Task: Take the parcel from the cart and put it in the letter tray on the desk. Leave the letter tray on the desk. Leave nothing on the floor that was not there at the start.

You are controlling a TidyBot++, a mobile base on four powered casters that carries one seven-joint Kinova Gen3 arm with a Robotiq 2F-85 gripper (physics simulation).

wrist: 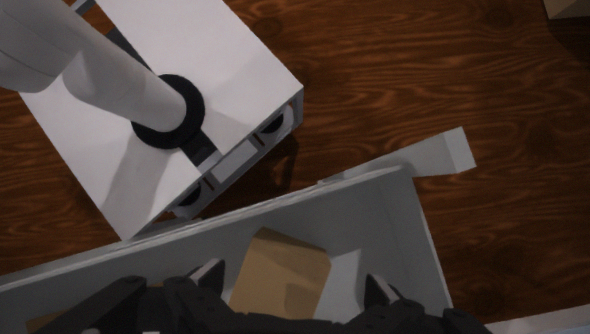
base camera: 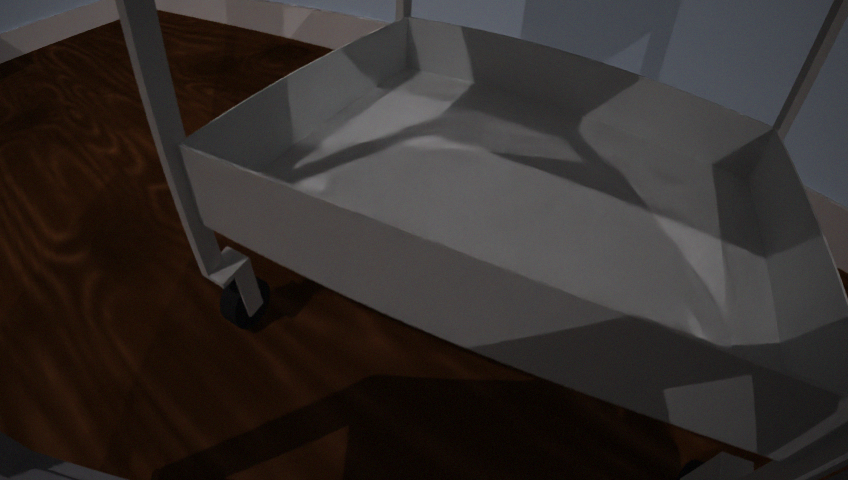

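Seen in the pictures: gripper, fingertip midpoint: (wrist: pixel 293 283); arm's base at its link origin: (wrist: pixel 165 110).
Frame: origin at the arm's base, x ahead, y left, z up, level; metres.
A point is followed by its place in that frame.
The cart shows its grey upper tray (wrist: pixel 400 220) @[x 0.379, y 0.150, z 0.292 m] in the wrist view and its lower tray (base camera: pixel 357 237) @[x 0.279, y 0.034, z -0.213 m], with no parcel visible in it, in the base camera view. A brown cardboard parcel (wrist: pixel 280 275) @[x 0.343, y 0.055, z 0.316 m] lies in the upper tray near its right end, turned at an angle. My gripper (wrist: pixel 293 283) @[x 0.346, y 0.066, z 0.344 m] is open above the tray, one finger on each side of the parcel, with gaps between; its height over the parcel is hard to tell. Part of another brown item (wrist: pixel 45 321) @[x 0.242, y -0.160, z 0.276 m] shows behind the left finger. The desk and the letter tray do not show.
My white base (wrist: pixel 240 55) @[x 0.008, y 0.196, z -0.014 m] stands close against the cart's long side, with the arm (wrist: pixel 130 95) @[x 0.045, y 0.009, z 0.162 m] rising from it. A grey leg (wrist: pixel 435 152) @[x 0.338, y 0.171, z 0.371 m] extends past the cart's corner. A tan object (wrist: pixel 570 7) @[x 0.476, y 1.309, z -0.325 m] shows at the top right. A caster (base camera: pixel 243 303) @[x 0.338, y 0.155, z -0.359 m] and a wall (base camera: pixel 583 35) @[x 0.777, y -0.224, z -0.232 m] show in the base view.
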